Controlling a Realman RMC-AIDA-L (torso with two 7-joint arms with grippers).
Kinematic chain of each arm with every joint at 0, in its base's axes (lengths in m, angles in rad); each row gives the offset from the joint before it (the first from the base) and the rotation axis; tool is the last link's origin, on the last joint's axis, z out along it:
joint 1: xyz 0 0 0.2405 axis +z
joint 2: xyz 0 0 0 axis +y
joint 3: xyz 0 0 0.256 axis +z
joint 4: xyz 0 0 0 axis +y
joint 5: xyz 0 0 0.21 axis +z
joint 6: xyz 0 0 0 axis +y
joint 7: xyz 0 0 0.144 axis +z
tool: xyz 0 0 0
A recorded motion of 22 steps. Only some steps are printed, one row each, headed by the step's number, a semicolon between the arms.
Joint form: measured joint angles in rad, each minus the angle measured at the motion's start. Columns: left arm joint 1, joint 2, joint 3, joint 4, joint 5, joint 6, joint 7; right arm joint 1, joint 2, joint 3, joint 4, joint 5, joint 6, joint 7.
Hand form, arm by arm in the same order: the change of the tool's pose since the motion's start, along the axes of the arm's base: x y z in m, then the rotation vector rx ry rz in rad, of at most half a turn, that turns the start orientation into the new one. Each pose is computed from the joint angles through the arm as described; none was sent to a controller.
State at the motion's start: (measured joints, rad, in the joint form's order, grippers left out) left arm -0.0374 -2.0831 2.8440 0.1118 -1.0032 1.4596 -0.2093; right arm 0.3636 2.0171 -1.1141 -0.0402 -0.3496 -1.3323 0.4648
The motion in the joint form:
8: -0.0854 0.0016 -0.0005 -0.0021 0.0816 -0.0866 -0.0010; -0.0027 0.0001 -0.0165 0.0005 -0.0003 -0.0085 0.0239
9: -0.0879 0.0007 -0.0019 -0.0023 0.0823 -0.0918 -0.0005; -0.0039 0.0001 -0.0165 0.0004 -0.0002 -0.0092 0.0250
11: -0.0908 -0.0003 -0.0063 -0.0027 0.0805 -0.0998 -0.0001; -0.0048 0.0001 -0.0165 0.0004 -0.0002 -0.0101 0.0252
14: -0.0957 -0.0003 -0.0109 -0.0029 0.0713 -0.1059 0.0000; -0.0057 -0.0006 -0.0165 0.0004 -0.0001 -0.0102 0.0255
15: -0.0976 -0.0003 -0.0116 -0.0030 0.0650 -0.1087 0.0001; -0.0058 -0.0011 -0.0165 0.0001 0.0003 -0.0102 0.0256
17: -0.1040 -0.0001 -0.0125 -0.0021 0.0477 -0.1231 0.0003; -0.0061 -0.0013 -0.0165 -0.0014 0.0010 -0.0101 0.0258
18: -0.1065 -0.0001 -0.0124 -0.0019 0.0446 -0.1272 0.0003; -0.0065 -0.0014 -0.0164 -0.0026 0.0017 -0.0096 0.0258
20: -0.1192 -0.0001 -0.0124 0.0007 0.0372 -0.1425 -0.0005; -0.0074 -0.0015 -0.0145 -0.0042 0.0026 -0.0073 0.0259
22: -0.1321 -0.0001 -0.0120 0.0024 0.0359 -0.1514 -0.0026; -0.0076 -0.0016 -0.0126 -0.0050 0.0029 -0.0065 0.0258
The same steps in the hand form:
8: 0.0093 0.0270 -0.0148 -0.1105 0.0409 -0.0637; -0.0013 -0.0014 -0.0018 -0.0142 0.0190 0.0119
9: 0.0093 0.0279 -0.0154 -0.1125 0.0425 -0.0620; -0.0011 -0.0018 -0.0018 -0.0139 0.0201 0.0114
11: 0.0087 0.0293 -0.0156 -0.1114 0.0445 -0.0554; -0.0009 -0.0021 -0.0017 -0.0136 0.0204 0.0114
14: 0.0080 0.0319 -0.0144 -0.1032 0.0452 -0.0477; -0.0005 -0.0024 -0.0014 -0.0132 0.0201 0.0105
15: 0.0075 0.0330 -0.0139 -0.0990 0.0454 -0.0434; -0.0004 -0.0024 -0.0011 -0.0126 0.0198 0.0105
17: 0.0058 0.0363 -0.0130 -0.0918 0.0472 -0.0281; -0.0005 -0.0022 -0.0007 -0.0112 0.0196 0.0110
18: 0.0056 0.0373 -0.0130 -0.0915 0.0480 -0.0256; -0.0004 -0.0021 -0.0004 -0.0101 0.0194 0.0108
20: 0.0063 0.0424 -0.0136 -0.0933 0.0492 -0.0224; 0.0001 -0.0021 0.0002 -0.0079 0.0198 0.0080
22: 0.0081 0.0471 -0.0144 -0.0972 0.0490 -0.0276; 0.0003 -0.0020 0.0006 -0.0059 0.0201 0.0068

